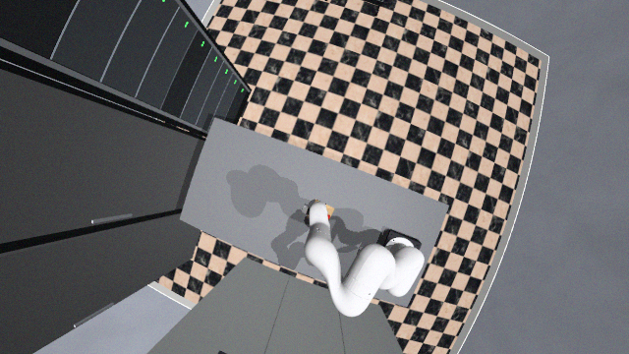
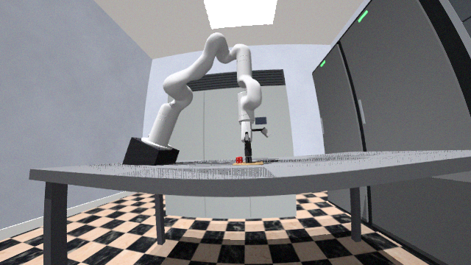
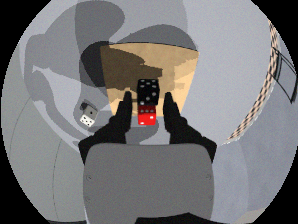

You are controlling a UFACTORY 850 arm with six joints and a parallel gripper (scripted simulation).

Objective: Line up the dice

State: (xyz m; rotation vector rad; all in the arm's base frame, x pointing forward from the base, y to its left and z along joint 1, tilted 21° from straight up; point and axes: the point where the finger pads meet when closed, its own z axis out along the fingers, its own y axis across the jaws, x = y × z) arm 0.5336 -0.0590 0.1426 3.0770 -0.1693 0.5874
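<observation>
My hand is 4 cm above the black die. Also, from my hand: tan mat (5 cm below); then red die (5 cm behind, 1 cm to the left, 4 cm below); then white die (5 cm behind, 13 cm to the left, 4 cm below).
</observation>
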